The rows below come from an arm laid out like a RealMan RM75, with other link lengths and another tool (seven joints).
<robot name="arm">
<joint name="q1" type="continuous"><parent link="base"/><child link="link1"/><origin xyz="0 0 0.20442" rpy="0 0 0"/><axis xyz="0 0 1"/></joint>
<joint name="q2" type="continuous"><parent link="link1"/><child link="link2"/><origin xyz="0 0 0" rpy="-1.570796 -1.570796 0"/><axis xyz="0 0 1"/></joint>
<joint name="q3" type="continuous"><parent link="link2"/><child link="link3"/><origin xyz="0.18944 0 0" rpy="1.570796 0 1.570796"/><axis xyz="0 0 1"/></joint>
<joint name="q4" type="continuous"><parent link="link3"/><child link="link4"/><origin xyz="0 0 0" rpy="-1.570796 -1.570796 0"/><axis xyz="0 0 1"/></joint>
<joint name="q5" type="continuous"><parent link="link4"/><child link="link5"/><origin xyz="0.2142 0 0" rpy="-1.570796 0 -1.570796"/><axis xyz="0 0 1"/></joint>
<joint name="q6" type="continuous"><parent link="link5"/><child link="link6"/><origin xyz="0 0 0" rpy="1.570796 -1.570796 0"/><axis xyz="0 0 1"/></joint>
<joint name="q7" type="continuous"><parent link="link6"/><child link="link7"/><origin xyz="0.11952 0 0" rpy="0 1.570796 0"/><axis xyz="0 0 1"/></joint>
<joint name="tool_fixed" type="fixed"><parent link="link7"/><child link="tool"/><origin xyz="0.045 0.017 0.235" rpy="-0.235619 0 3.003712"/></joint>
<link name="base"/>
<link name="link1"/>
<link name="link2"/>
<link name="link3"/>
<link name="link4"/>
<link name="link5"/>
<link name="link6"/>
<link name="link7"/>
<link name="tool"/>
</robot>
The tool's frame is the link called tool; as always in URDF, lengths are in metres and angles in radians. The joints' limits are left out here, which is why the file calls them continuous.
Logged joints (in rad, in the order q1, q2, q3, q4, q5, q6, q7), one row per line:
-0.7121 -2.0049 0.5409 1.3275 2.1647 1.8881 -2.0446
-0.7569 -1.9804 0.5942 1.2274 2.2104 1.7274 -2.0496
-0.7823 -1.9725 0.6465 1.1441 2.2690 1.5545 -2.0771
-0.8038 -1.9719 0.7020 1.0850 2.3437 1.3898 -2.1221
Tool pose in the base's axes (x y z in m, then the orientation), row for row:
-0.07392 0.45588 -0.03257 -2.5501 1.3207 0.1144
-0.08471 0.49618 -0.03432 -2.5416 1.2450 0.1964
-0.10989 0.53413 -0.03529 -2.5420 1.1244 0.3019
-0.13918 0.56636 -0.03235 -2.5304 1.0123 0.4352
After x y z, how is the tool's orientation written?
As a rotation vector, in radians.
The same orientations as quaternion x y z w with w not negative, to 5 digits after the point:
-0.87935 0.45542 0.03945 0.13336
-0.88552 0.43377 0.06843 0.15173
-0.89564 0.39617 0.10637 0.17198
-0.90020 0.36013 0.15482 0.18969

